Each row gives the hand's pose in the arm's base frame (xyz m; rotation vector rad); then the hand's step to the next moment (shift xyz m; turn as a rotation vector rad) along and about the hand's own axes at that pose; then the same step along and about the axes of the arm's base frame.
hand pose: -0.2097 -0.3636 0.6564 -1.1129 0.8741 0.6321
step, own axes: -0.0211 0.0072 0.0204 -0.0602 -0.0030 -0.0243
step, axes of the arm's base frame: -0.0112 0.0214 0.0181 -0.0360 -0.0246 0.0482
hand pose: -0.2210 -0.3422 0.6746 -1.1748 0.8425 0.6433
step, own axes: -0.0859 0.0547 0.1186 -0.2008 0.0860 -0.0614
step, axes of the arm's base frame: -0.0641 0.1285 0.0618 -0.1929 -0.0367 0.1136
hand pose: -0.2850 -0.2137 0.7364 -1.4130 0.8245 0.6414
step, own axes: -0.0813 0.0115 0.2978 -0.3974 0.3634 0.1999
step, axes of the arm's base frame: -0.0228 0.3038 0.0509 -0.5012 0.2612 0.1026
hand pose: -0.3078 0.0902 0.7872 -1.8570 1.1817 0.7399
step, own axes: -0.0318 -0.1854 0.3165 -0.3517 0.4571 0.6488
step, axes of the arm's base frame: 0.1396 0.3315 -0.0788 -0.5947 0.6023 -0.1929
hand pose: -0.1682 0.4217 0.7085 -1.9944 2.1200 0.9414
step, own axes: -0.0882 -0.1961 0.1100 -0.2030 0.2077 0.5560
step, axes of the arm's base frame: 0.1571 0.1375 -0.1214 -0.3536 0.4367 -0.2788
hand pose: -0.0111 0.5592 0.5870 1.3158 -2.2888 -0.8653
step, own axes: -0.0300 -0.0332 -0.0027 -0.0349 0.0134 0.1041
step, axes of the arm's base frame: 0.0380 0.0125 -0.0203 -0.0513 0.0694 -0.0691
